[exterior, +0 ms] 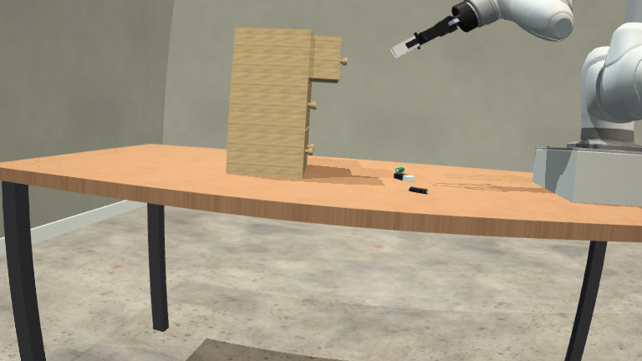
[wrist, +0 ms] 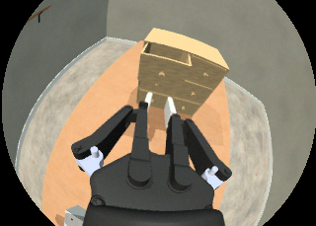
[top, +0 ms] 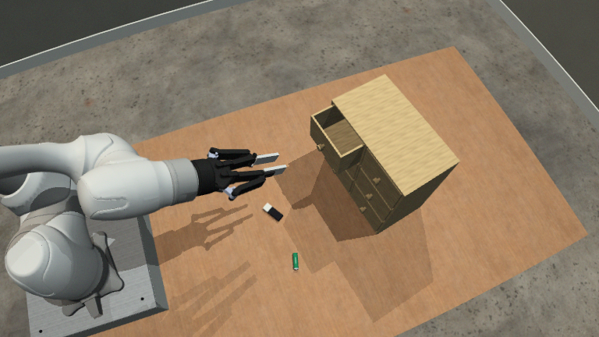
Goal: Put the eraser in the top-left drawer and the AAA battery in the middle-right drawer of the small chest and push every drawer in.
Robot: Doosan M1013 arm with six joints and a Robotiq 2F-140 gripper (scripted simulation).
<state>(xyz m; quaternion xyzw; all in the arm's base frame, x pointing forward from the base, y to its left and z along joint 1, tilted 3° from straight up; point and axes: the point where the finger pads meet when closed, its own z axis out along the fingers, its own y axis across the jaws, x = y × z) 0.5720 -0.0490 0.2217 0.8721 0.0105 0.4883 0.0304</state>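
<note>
Right now the eraser is 20 mm behind my hand and 320 mm below it. The rest, counted from my hand: black cylinder: 20 mm behind, 190 mm to the left, 320 mm below; green AAA battery: 30 mm behind, 170 mm to the right, 320 mm below.
</note>
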